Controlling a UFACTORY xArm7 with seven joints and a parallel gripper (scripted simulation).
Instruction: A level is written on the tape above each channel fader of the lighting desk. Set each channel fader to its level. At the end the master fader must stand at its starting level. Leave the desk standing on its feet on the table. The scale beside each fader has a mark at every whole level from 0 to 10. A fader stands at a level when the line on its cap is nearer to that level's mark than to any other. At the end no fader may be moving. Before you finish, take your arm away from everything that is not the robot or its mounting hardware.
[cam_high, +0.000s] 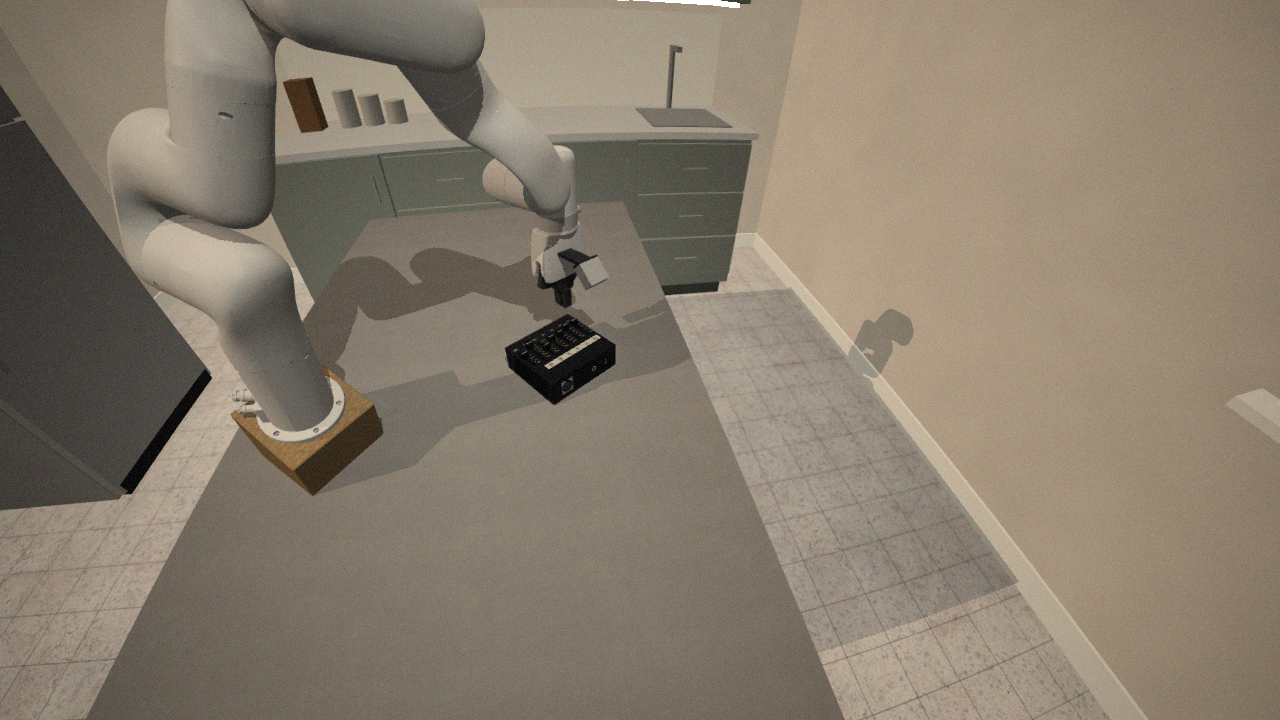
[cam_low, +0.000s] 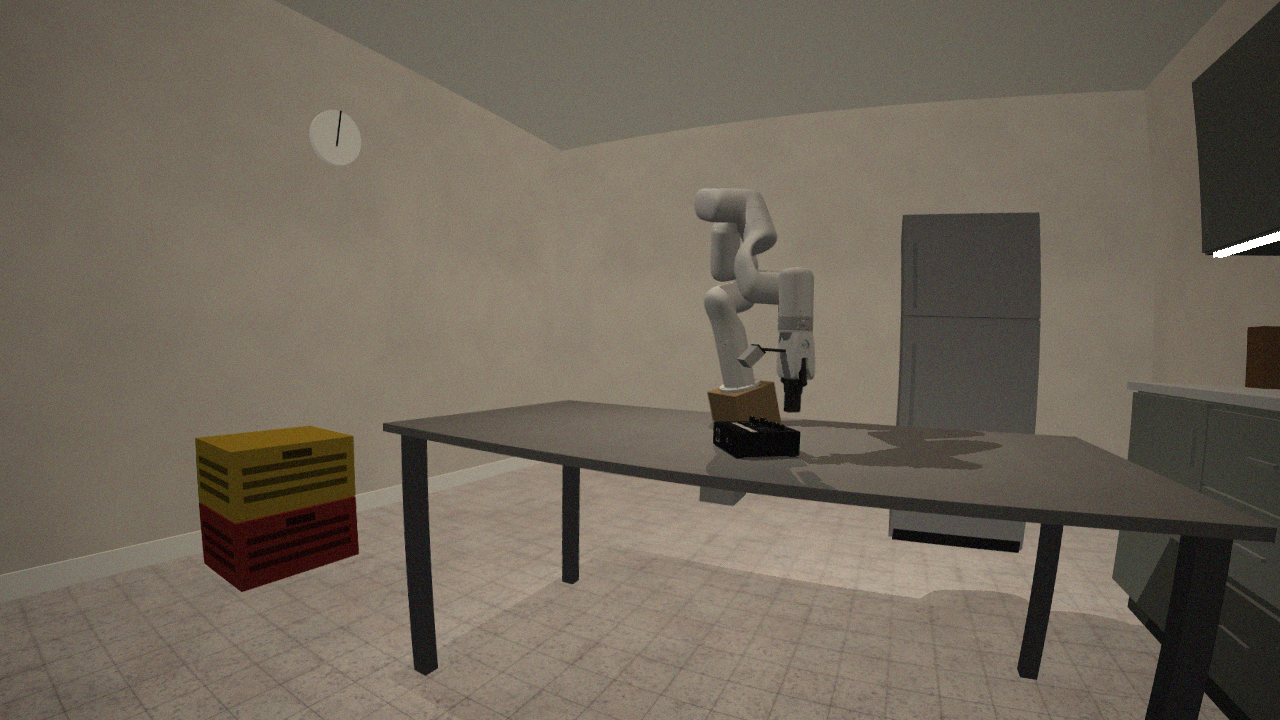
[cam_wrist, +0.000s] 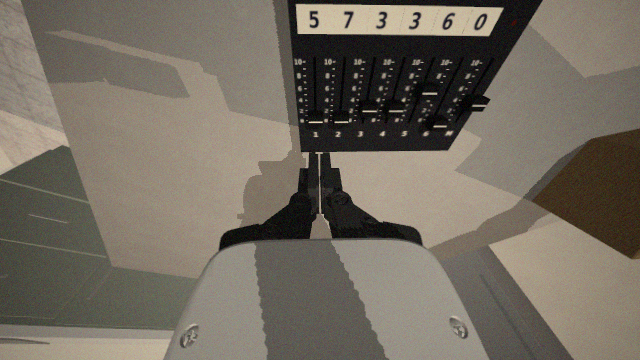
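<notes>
Now: hand 10 mm short of the channel 1 fader cap, 20 mm to the left of it and 50 mm above it. Also, from my hand: channel 2 fader cap: 10 mm behind, 30 mm to the right, 50 mm below; then channel 4 fader cap: 40 mm behind, 60 mm to the right, 50 mm below; then channel 3 fader cap: 20 mm behind, 50 mm to the right, 50 mm below.
</notes>
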